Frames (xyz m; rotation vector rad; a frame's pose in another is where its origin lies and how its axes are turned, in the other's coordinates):
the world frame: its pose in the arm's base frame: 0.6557 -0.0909 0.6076 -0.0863 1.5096 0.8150
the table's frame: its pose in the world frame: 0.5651 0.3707 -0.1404 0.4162 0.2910 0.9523
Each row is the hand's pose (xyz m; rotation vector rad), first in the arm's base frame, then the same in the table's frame.
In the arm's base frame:
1: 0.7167 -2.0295 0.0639 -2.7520 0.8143 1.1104
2: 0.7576 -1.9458 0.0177 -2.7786 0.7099 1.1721
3: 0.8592 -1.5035 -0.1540 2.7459 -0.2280 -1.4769
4: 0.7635 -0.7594 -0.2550 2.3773 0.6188 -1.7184
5: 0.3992 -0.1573 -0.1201 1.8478 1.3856 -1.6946
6: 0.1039 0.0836 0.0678 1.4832 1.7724 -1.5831
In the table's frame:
1: -2.1649 -0.8215 -0.7193 -1.3210 1.8168 -2.0053
2: -2.1129 -0.8277 -0.6294 -1.4217 1.8546 -1.9699
3: -1.7847 -0.8205 -0.2722 1.8224 -1.8575 1.6384
4: -1.1098 -0.6971 0.0478 2.1055 -1.5730 0.8698
5: -0.4339 -0.4643 -0.0010 2.1095 -1.1814 0.1658
6: -0.0988 -0.2826 -0.1887 2.0178 -0.9176 -0.1976

